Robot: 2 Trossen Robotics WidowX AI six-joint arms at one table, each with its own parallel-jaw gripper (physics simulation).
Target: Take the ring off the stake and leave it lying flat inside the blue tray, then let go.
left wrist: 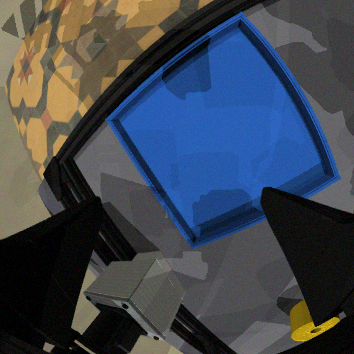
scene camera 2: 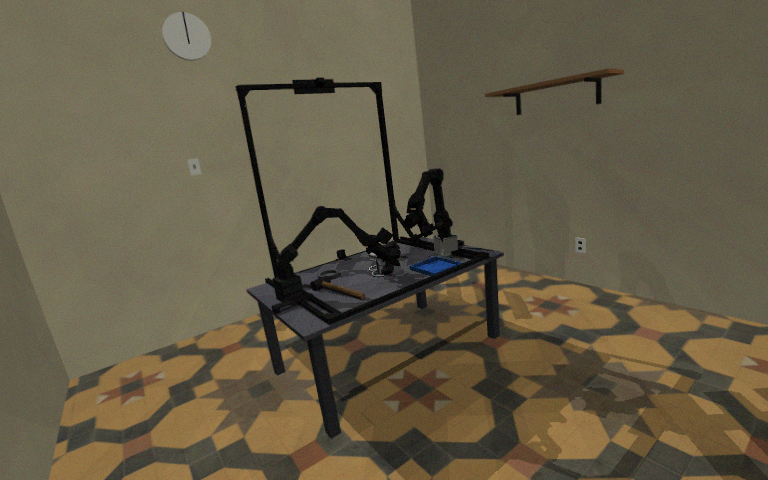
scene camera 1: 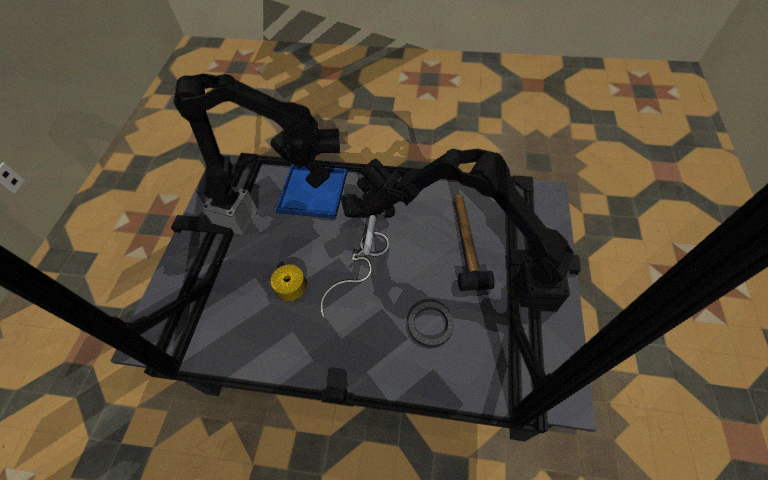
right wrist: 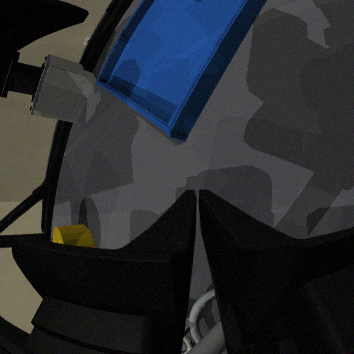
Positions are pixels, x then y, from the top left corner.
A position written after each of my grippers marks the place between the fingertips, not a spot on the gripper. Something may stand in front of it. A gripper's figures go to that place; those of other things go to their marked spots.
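Labels:
My left gripper (scene camera 1: 300, 171) is 132 cm from the lens, and my right gripper (scene camera 1: 351, 216) is 128 cm from the lens.

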